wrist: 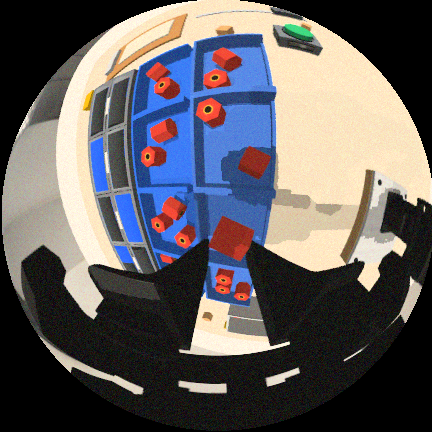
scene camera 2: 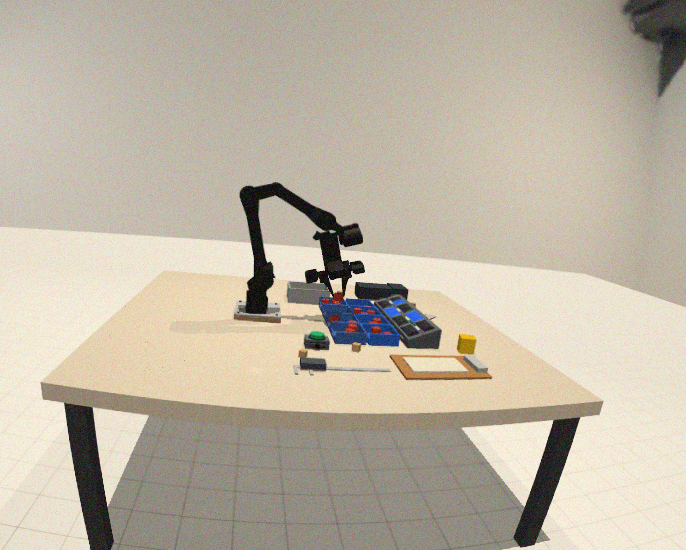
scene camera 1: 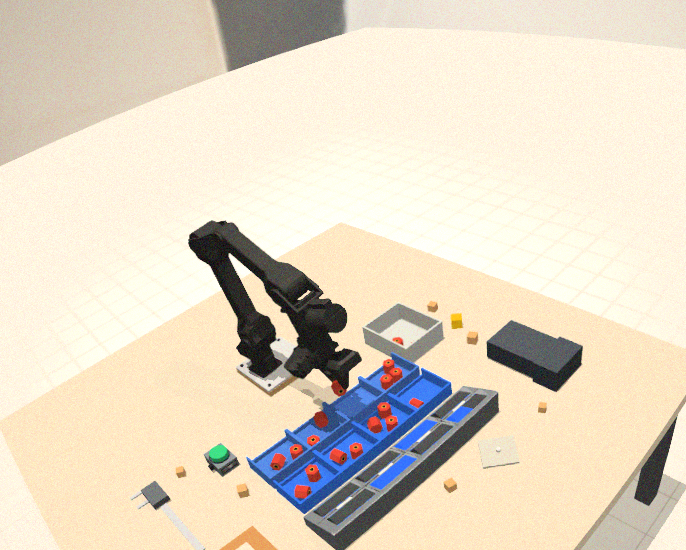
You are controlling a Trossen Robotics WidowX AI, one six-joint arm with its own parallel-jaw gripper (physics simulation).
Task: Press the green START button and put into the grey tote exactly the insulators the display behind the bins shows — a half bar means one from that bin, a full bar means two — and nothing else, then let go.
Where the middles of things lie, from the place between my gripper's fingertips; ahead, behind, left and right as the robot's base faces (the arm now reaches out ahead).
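Labels:
With the display [scene camera 1: 385, 500] as my reference, my hand is 50 mm to the left of it, 210 mm short of it and 50 mm above it. The grey plate [scene camera 1: 508, 455] is 340 mm ahead of my hand, 80 mm to the left of it and 80 mm below it. Then I consider the black box [scene camera 1: 549, 361], which is 350 mm to the left of my hand and 260 mm ahead of it, and 50 mm below it, while the grey tote [scene camera 1: 423, 331] is 260 mm to the left of my hand, 50 mm behind it and 50 mm below it.

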